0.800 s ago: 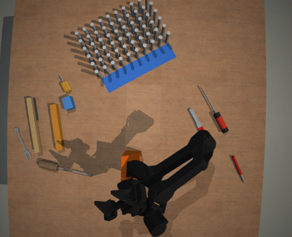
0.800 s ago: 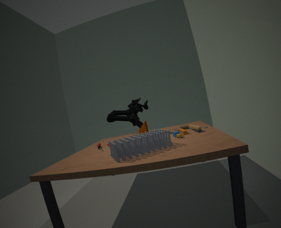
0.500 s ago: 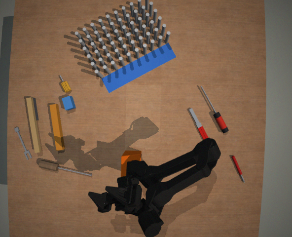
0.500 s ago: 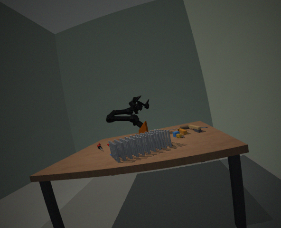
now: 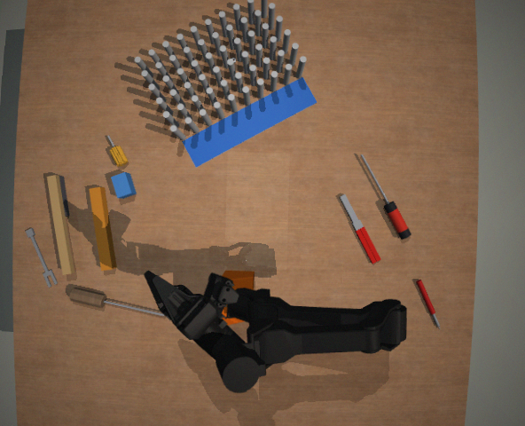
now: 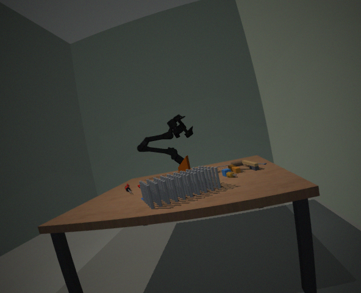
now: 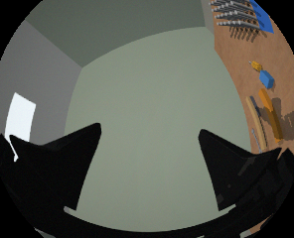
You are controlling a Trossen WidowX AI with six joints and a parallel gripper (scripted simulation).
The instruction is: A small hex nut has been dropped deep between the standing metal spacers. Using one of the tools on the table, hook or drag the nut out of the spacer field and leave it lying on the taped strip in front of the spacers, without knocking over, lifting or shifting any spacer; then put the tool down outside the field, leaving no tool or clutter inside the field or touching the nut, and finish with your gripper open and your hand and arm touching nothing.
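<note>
My gripper tip is now 39 cm above the thin grey rod tool, 18 cm to the right of it and 16 cm past it. From my gripper tip the other things lie so: blue cube (39 cm below, 20 cm to the left, 16 cm ahead); then stubby yellow screwdriver (39 cm below, 24 cm ahead, 23 cm to the left); then orange bar (39 cm below, 25 cm to the left, 4 cm ahead).
</note>
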